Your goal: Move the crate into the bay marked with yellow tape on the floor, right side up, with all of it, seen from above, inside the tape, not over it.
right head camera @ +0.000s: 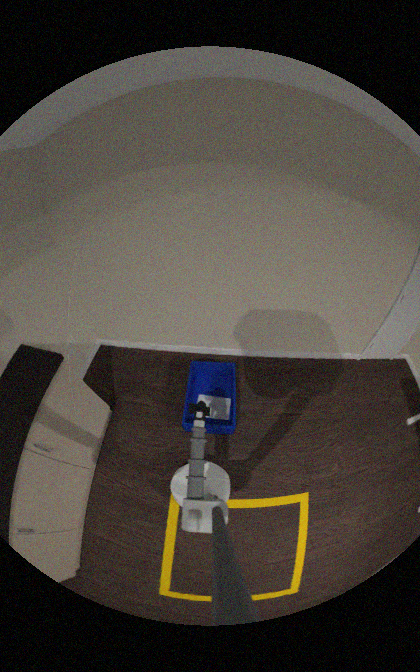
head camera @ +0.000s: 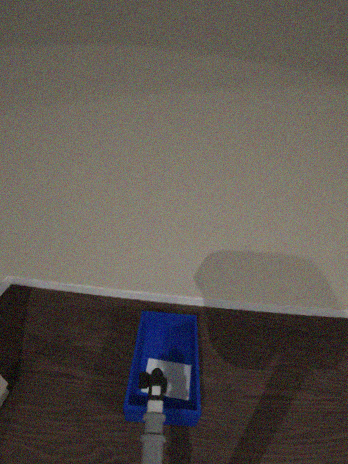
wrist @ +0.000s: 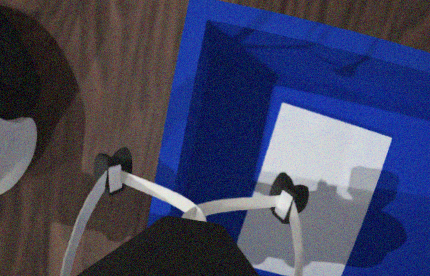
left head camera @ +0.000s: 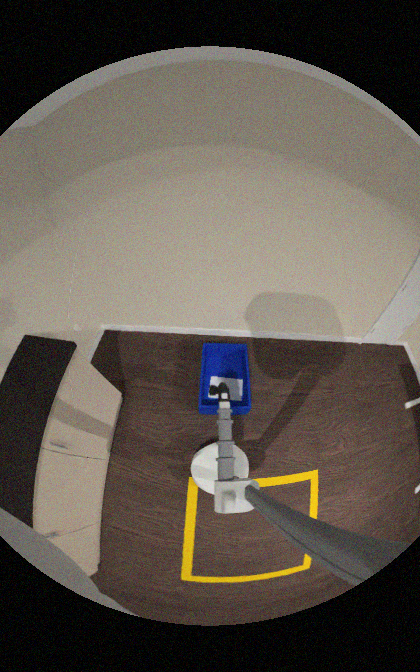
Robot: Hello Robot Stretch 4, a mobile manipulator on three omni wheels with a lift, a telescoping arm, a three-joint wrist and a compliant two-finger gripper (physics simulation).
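Places are measured from the robot's base along level axes (x left, y back, z up), in millimetres.
Where they show: gripper, between the fingertips: (wrist: 202,176).
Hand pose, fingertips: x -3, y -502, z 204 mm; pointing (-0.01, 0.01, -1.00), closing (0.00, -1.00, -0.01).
After its pixels a point has its place.
The blue crate (head camera: 182,417) @(x -148, y -454, z 125 mm) (left head camera: 240,410) (right head camera: 222,429) (wrist: 182,95) @(x 68, y -471, z 192 mm) stands upright on the dark wood floor near the wall, outside the taped bay, with a white sheet (head camera: 180,382) @(x -153, y -673, z -3 mm) (wrist: 320,130) @(x 58, y -686, z -3 mm) inside it. The yellow tape (left head camera: 189,530) (right head camera: 301,540) outlines the bay below my arm; my mast and carriage hide parts of it. My gripper (head camera: 152,378) (left head camera: 219,390) (right head camera: 200,407) (wrist: 202,176) @(x -3, y -502, z 204 mm) is open at the crate's near end. In the wrist view one fingertip shows over the floor and the other over the crate's inside, with a crate wall between them. Their height is hard to tell.
A white round body (left head camera: 202,470) (right head camera: 217,485) lies below my arm, between the crate and bay, overlapping the tape's far left corner in view. Pale cabinets (left head camera: 75,480) (right head camera: 52,490) with a dark top stand at left. The wall's white skirting (head camera: 100,291) @(x 545, y -1351, z 25 mm) runs behind the crate.
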